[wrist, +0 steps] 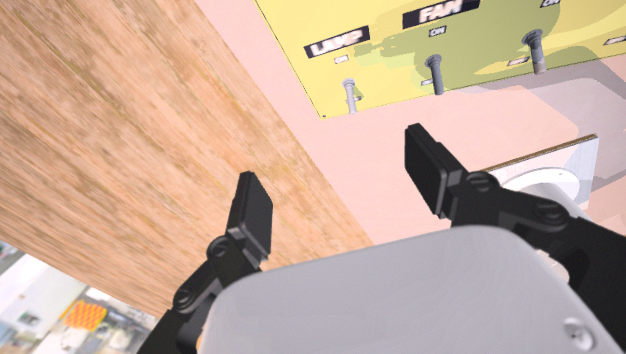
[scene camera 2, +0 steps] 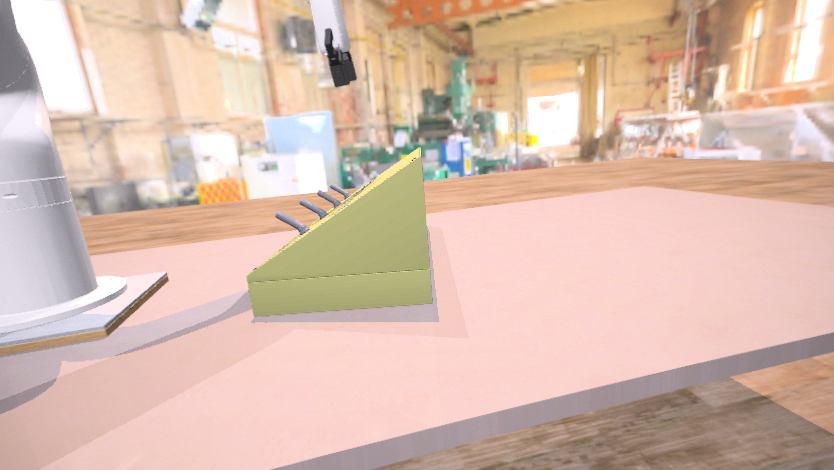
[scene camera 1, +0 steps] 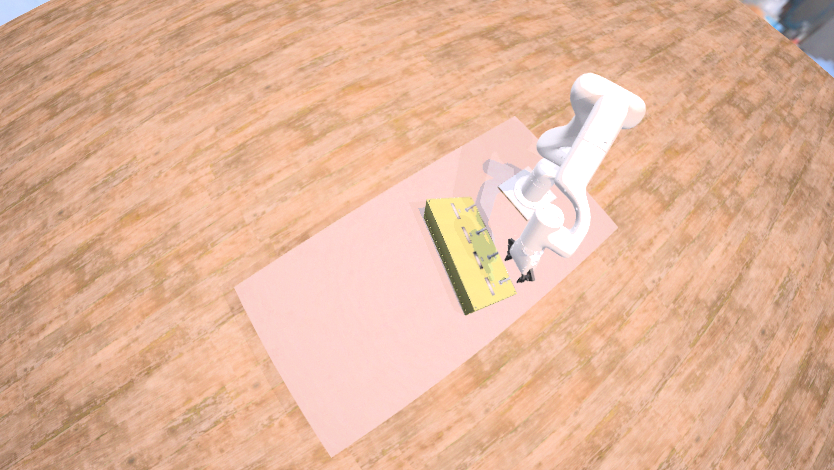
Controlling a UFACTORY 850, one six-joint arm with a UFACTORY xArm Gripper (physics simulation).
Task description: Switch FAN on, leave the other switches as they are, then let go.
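A yellow sloped switch panel stands on the pink mat. The FAN switch is a grey lever under the FAN label. It leans away from its ON mark, towards the panel's low edge. The LAMP switch beside it also leans away from ON, as does the lever on FAN's other side. My gripper is open and empty, high above the panel's low side, touching no lever.
The pink mat lies on a wooden floor. The arm's base plate stands on the low side of the panel. A further lever stands at the panel's other end.
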